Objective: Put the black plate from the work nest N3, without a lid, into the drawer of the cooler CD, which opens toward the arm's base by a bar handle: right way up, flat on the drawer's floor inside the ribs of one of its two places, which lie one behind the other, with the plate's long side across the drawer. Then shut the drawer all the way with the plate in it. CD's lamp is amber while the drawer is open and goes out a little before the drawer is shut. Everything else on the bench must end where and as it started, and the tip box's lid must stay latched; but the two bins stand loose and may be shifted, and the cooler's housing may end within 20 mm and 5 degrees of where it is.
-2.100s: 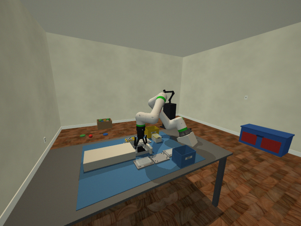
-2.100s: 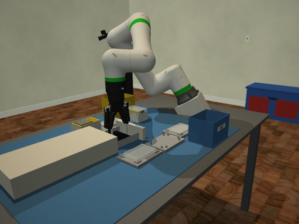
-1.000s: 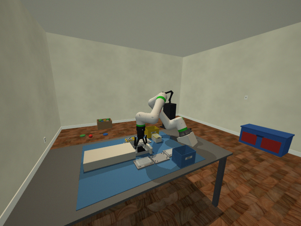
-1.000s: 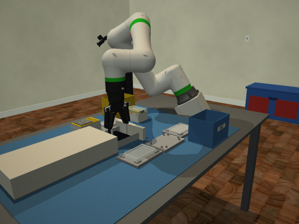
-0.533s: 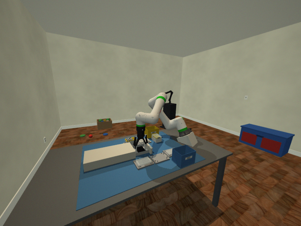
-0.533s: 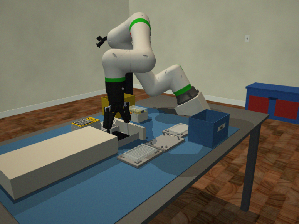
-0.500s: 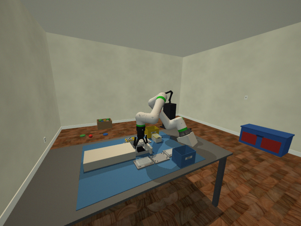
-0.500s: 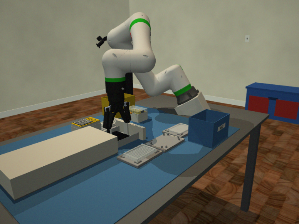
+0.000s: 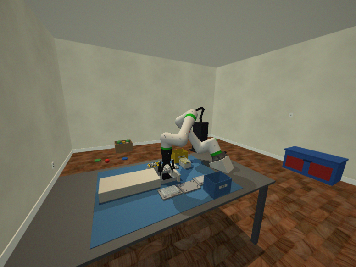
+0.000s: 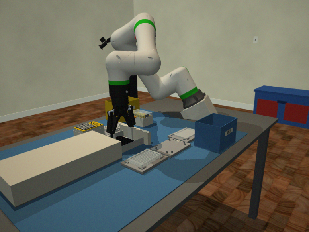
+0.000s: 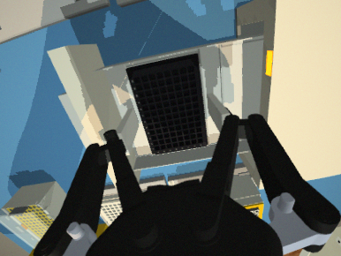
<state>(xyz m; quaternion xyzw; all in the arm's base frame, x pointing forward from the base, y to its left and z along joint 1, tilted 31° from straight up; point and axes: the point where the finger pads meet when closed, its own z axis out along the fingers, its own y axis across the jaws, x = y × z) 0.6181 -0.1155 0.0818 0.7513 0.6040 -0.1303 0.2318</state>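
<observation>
Now: the black plate 2 cm below my hand. Also, from my hand: yellow tip box (20 cm to the right, 2 cm above, 1 cm behind); cooler CD (16 cm ahead, 4 cm to the right, 1 cm below); drawer (4 cm ahead, 2 cm below, 1 cm to the right).
</observation>
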